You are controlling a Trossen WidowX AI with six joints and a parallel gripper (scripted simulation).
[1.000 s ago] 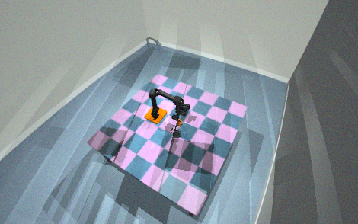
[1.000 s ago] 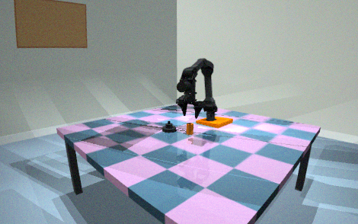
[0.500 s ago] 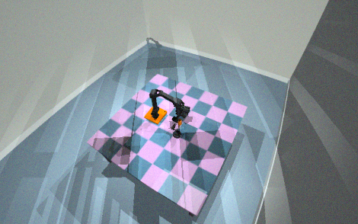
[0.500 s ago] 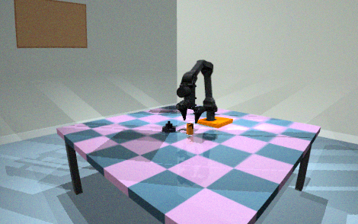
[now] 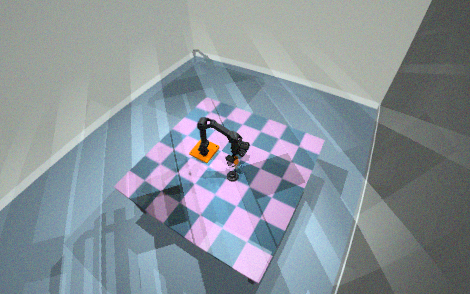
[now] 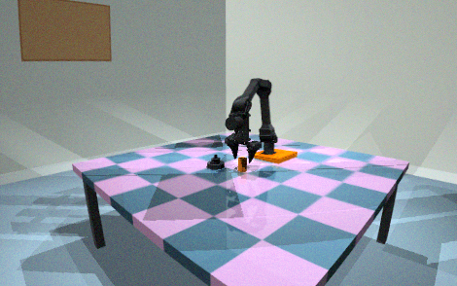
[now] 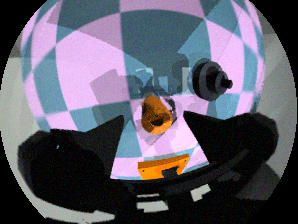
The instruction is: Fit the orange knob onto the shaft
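Now: gripper tip 20 mm above the orange knob. Round my gripper tip: dark round pedestal: 140 mm to the right, 30 mm ahead, 20 mm below.
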